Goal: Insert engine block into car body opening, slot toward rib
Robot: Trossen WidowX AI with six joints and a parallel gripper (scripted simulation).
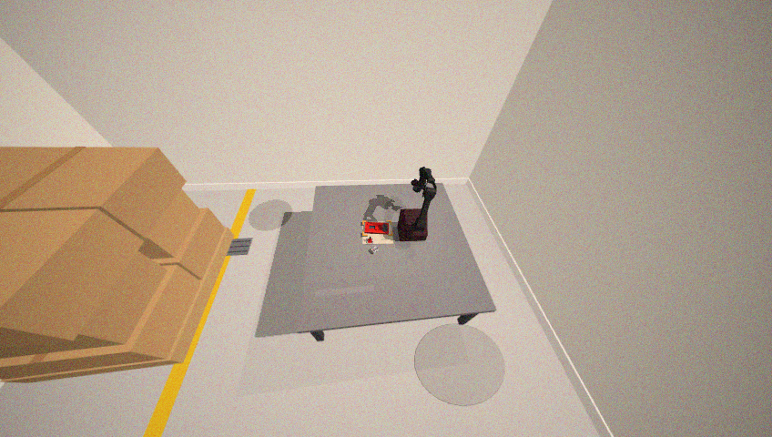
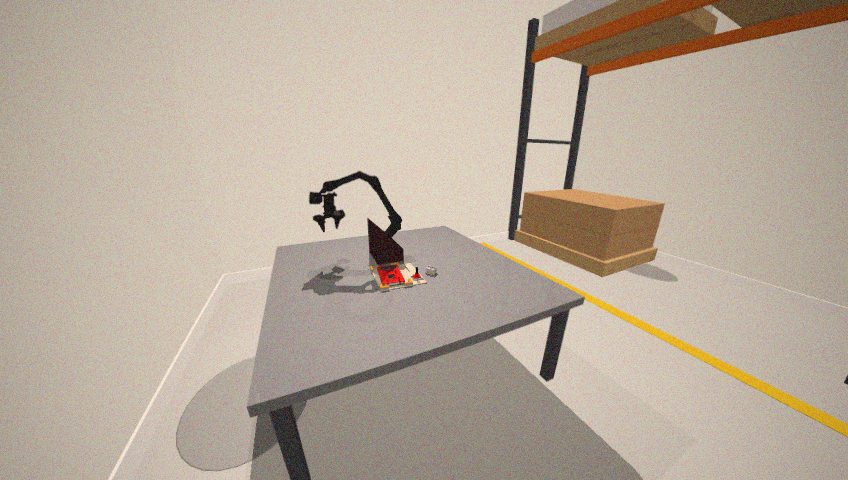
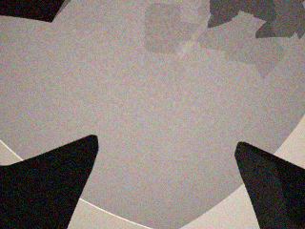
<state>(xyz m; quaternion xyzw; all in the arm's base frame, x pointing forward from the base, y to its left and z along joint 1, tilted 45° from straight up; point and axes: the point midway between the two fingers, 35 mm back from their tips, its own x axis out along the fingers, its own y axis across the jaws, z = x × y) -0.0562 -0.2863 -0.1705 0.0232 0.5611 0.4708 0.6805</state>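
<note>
My gripper tip is now 38 cm short of the engine block, 48 cm to the right of it and 16 cm above it.
</note>
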